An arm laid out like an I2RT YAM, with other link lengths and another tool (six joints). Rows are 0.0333 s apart.
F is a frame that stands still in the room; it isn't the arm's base.
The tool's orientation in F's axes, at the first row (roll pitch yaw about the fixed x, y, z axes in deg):
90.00, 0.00, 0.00
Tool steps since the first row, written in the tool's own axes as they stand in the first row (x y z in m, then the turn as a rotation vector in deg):
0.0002, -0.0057, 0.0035, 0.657, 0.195, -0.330
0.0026, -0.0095, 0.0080, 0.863, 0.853, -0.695
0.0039, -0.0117, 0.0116, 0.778, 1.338, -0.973
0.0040, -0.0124, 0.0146, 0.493, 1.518, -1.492
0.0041, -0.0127, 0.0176, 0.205, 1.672, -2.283
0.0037, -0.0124, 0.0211, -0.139, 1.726, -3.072
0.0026, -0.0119, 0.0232, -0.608, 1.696, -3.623
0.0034, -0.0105, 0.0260, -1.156, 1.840, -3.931
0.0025, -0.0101, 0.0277, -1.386, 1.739, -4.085
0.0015, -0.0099, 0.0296, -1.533, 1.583, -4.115
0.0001, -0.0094, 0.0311, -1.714, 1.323, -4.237
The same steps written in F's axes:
0.0002, -0.0035, -0.0057, 0.657, 0.330, 0.195
0.0026, -0.0080, -0.0095, 0.863, 0.695, 0.853
0.0039, -0.0116, -0.0117, 0.778, 0.973, 1.338
0.0040, -0.0146, -0.0124, 0.493, 1.492, 1.518
0.0041, -0.0176, -0.0127, 0.205, 2.283, 1.672
0.0037, -0.0211, -0.0124, -0.139, 3.072, 1.726
0.0026, -0.0232, -0.0119, -0.608, 3.623, 1.696
0.0034, -0.0260, -0.0105, -1.156, 3.931, 1.840
0.0025, -0.0277, -0.0101, -1.386, 4.085, 1.739
0.0015, -0.0296, -0.0099, -1.533, 4.115, 1.583
0.0001, -0.0311, -0.0094, -1.714, 4.237, 1.323

